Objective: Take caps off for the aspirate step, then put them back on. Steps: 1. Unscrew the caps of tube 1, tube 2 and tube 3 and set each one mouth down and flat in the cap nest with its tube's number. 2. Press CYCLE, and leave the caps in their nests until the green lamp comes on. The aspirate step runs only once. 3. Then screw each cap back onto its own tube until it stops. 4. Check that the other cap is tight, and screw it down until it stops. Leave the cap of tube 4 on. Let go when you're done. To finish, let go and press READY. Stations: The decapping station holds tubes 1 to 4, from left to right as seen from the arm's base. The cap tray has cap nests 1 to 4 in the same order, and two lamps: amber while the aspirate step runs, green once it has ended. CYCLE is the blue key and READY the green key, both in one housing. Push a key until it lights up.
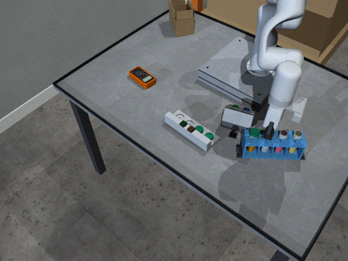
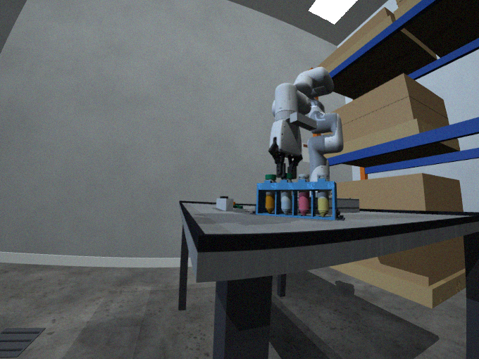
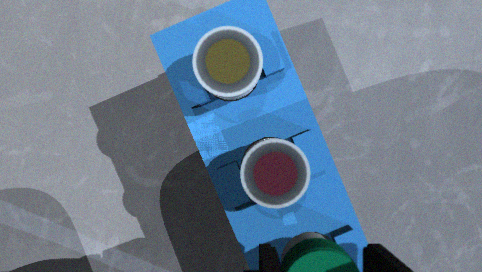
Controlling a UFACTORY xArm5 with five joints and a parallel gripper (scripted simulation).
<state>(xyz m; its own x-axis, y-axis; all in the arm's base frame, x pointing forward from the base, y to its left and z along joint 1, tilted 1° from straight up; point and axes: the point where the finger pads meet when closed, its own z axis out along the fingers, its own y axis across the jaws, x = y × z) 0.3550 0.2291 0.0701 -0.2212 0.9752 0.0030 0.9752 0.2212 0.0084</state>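
My hand is 1 cm above the threaded neck. The rest, counted from my hand: green key (8 cm behind, 19 cm to the right, 6 cm below); then blue key (9 cm behind, 14 cm to the right, 6 cm below); then key housing (7 cm behind, 16 cm to the right, 8 cm below).
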